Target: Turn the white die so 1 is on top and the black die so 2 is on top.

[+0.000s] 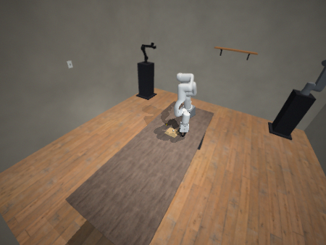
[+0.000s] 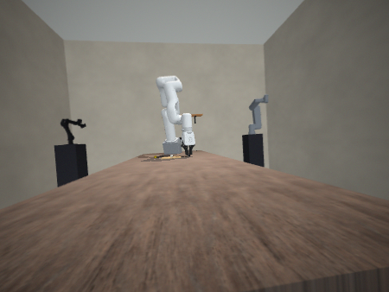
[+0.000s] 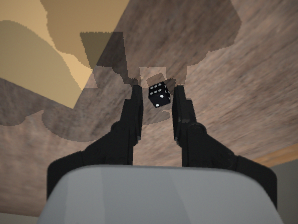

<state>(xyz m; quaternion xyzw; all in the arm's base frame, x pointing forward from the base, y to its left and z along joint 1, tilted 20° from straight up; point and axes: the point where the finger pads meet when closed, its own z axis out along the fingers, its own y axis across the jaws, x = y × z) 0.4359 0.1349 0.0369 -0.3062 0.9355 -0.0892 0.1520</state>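
The black die is 20 mm below my hand. From my hand the other things lie so: tan mat (130 mm to the right, 30 mm below); then small yellow die (260 mm to the right, 80 mm behind, 20 mm below); then white die (130 mm to the right, 20 mm below, 20 mm behind).
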